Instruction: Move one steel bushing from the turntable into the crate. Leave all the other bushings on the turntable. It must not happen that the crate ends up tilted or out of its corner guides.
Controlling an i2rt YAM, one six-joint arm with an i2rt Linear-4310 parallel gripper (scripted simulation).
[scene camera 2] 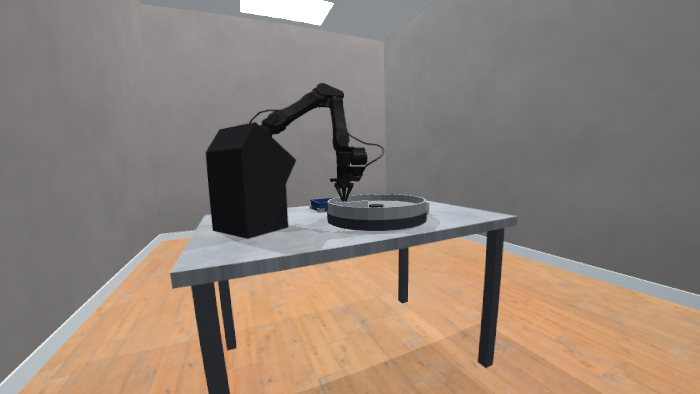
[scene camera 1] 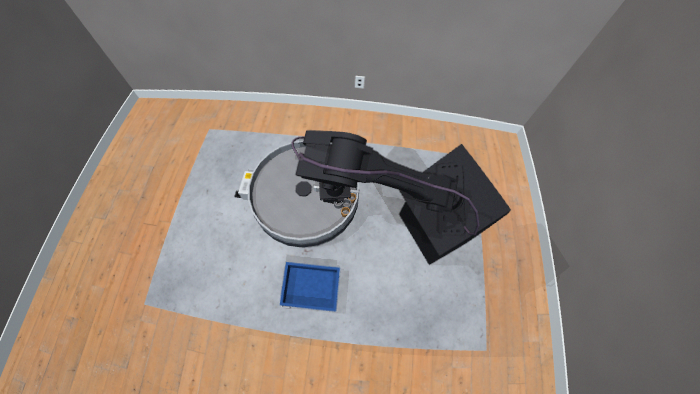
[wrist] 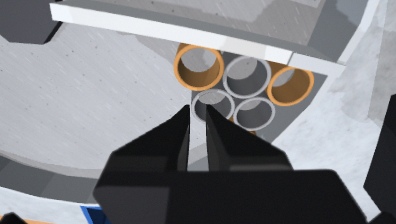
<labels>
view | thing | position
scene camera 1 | blue crate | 307, 286
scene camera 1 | round grey turntable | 287, 204
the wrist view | gripper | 198, 112
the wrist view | brass bushing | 301, 83
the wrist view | brass bushing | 198, 81
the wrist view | round grey turntable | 81, 92
</labels>
